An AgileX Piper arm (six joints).
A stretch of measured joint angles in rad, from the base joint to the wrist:
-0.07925, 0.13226, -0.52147, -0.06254, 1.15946, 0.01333
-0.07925, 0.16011, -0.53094, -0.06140, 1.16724, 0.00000
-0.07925, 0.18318, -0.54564, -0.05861, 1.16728, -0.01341
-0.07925, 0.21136, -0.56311, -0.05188, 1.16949, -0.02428
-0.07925, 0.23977, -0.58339, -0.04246, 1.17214, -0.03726
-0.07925, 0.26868, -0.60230, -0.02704, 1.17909, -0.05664
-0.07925, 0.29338, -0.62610, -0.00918, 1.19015, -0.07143
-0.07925, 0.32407, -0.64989, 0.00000, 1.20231, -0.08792
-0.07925, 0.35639, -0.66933, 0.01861, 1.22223, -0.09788
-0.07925, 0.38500, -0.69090, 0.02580, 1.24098, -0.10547
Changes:
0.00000, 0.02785, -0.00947, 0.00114, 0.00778, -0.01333
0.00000, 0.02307, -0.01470, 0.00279, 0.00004, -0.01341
0.00000, 0.02818, -0.01747, 0.00673, 0.00221, -0.01087
0.00000, 0.02841, -0.02028, 0.00942, 0.00265, -0.01298
0.00000, 0.02891, -0.01891, 0.01542, 0.00695, -0.01938
0.00000, 0.02470, -0.02380, 0.01786, 0.01106, -0.01479
0.00000, 0.03069, -0.02379, 0.00918, 0.01216, -0.01649
0.00000, 0.03232, -0.01944, 0.01861, 0.01992, -0.00996
0.00000, 0.02861, -0.02157, 0.00719, 0.01875, -0.00759

